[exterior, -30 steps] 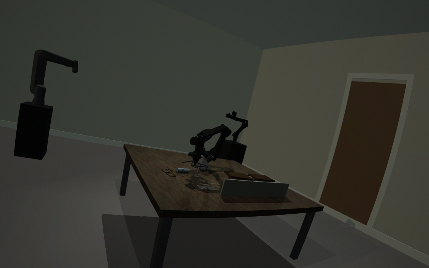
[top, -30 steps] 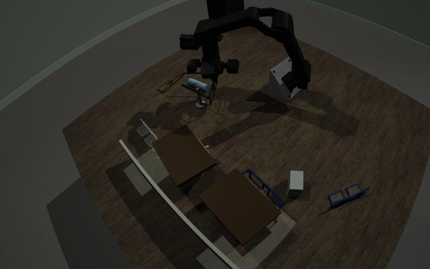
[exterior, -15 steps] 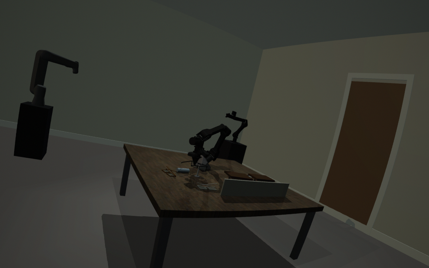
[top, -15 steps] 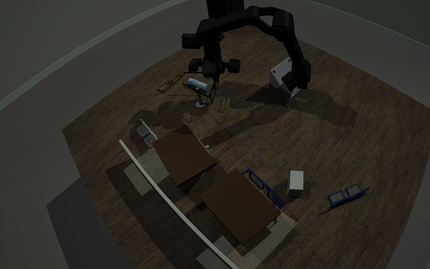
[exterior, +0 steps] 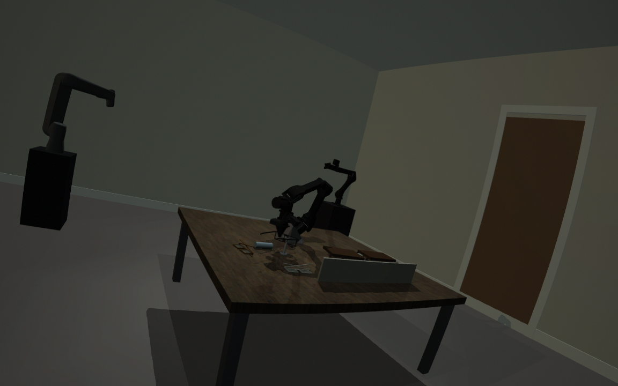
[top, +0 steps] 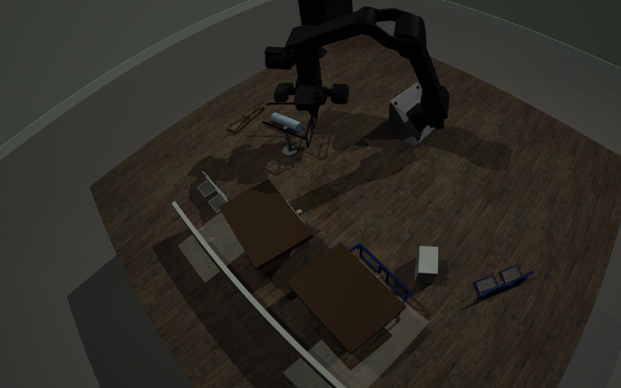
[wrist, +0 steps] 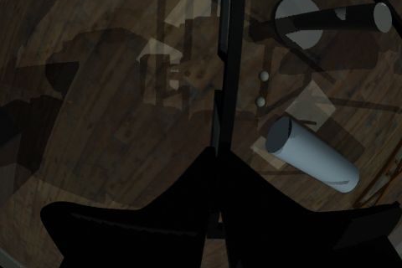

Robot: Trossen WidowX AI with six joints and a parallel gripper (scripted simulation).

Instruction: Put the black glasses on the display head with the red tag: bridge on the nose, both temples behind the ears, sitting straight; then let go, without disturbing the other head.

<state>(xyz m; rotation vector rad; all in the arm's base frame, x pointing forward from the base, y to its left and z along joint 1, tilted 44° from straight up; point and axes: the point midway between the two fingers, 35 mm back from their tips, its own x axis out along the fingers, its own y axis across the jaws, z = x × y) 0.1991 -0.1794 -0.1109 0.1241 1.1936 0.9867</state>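
The disc base is 9 cm ahead of my gripper tip, 4 cm below it and 1 cm to the right of it. From my gripper tip the other things lie so: long pale panel 44 cm ahead, 30 cm to the left, 1 cm below; white box 47 cm to the left, 14 cm ahead, 4 cm below.
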